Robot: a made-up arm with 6 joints. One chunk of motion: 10 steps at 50 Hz.
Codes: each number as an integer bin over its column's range. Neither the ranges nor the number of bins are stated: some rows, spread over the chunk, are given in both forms.
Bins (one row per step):
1: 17 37 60 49 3 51
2: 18 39 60 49 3 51
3: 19 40 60 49 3 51
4: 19 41 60 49 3 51
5: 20 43 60 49 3 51
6: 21 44 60 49 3 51
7: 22 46 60 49 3 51
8: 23 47 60 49 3 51
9: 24 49 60 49 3 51
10: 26 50 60 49 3 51
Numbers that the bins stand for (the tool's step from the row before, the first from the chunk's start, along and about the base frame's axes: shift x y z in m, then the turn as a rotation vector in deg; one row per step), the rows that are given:
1: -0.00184 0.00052 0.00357 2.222 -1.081 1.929
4: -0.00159 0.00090 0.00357 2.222 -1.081 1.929
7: -0.00121 0.00138 0.00357 2.222 -1.081 1.929
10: -0.00070 0.00176 0.00357 2.222 -1.081 1.929
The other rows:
2: -0.00171 0.00071 0.00357 2.222 -1.081 1.929
3: -0.00159 0.00081 0.00357 2.222 -1.081 1.929
5: -0.00146 0.00110 0.00357 2.222 -1.081 1.929
6: -0.00133 0.00119 0.00357 2.222 -1.081 1.929
8: -0.00108 0.00148 0.00357 2.222 -1.081 1.929
9: -0.00095 0.00167 0.00357 2.222 -1.081 1.929

